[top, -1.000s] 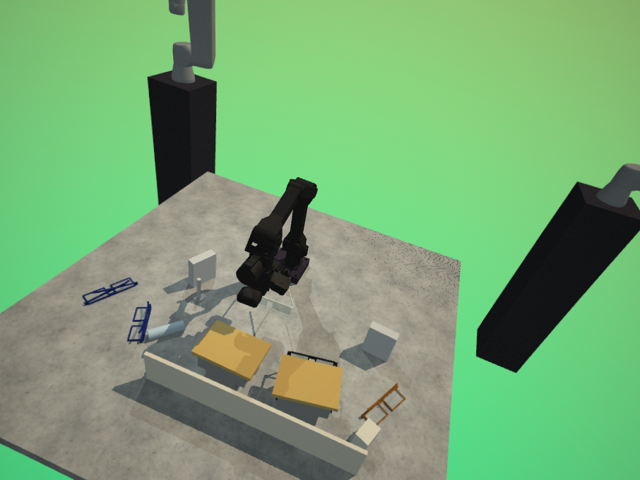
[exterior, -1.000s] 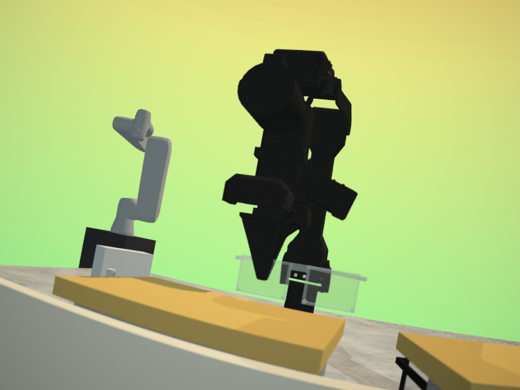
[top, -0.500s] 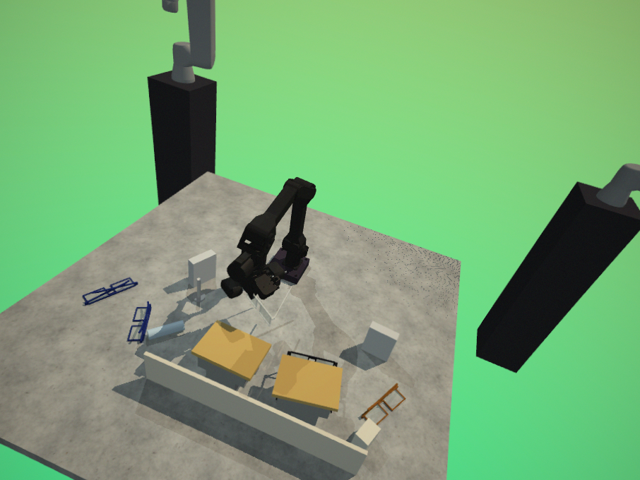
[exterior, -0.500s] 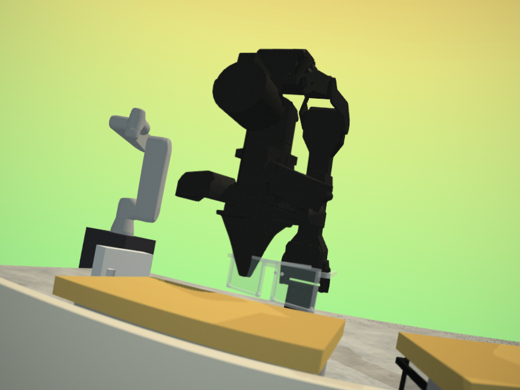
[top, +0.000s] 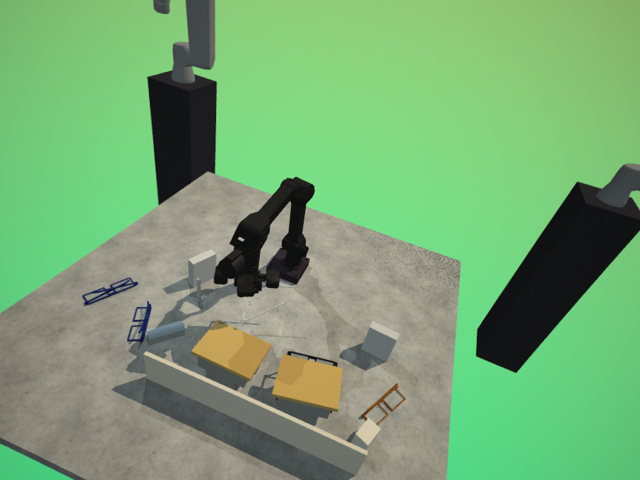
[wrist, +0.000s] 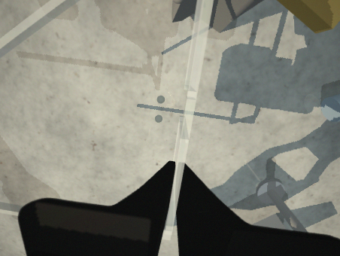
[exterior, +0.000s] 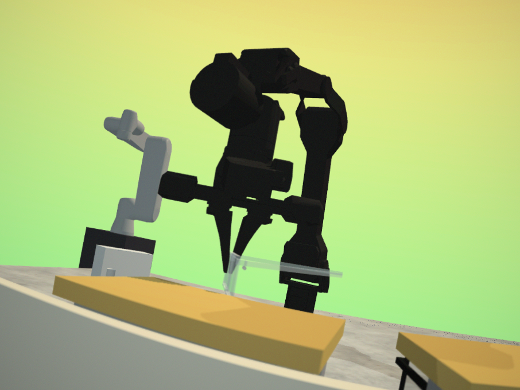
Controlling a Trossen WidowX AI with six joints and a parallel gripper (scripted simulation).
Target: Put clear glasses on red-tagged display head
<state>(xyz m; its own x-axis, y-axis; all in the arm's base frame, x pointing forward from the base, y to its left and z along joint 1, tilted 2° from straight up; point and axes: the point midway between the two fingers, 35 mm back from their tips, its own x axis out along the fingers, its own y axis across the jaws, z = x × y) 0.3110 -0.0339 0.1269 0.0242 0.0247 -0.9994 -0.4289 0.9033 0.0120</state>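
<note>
The small post is 2 cm behind my gripper tip, 18 cm to the right of it and 9 cm below it. The rest, counted from my gripper tip: cream wall (28 cm ahead, 18 cm to the left, 6 cm below).
</note>
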